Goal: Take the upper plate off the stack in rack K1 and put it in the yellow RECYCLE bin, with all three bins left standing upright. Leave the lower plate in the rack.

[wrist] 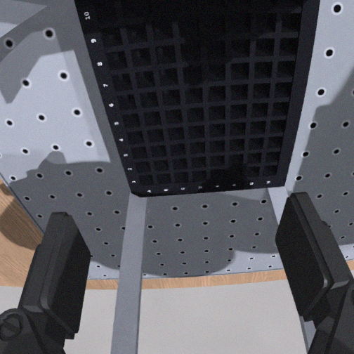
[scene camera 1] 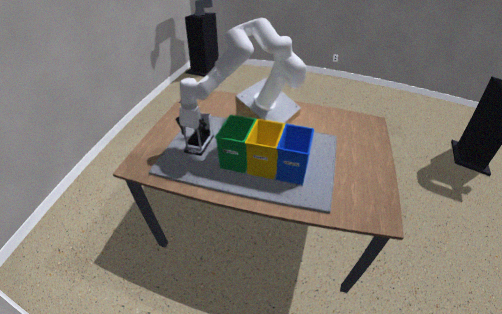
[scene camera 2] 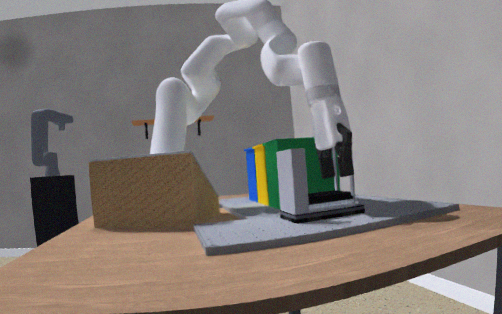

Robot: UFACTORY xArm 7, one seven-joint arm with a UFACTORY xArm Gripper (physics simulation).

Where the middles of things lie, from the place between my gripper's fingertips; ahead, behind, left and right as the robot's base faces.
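There's a black plate (wrist: 196,103), and my hand is 5 cm past it and 4 cm above it. The grey panel (scene camera 2: 285,161) is 11 cm behind my hand and 1 cm to the right of it. Then there's the green bin (scene camera 2: 315,182), which is 24 cm to the left of my hand, 4 cm behind it and 1 cm above it, and the yellow recycle bin (scene camera 1: 261,144), 37 cm to the left of my hand, 6 cm behind it and 1 cm above it.
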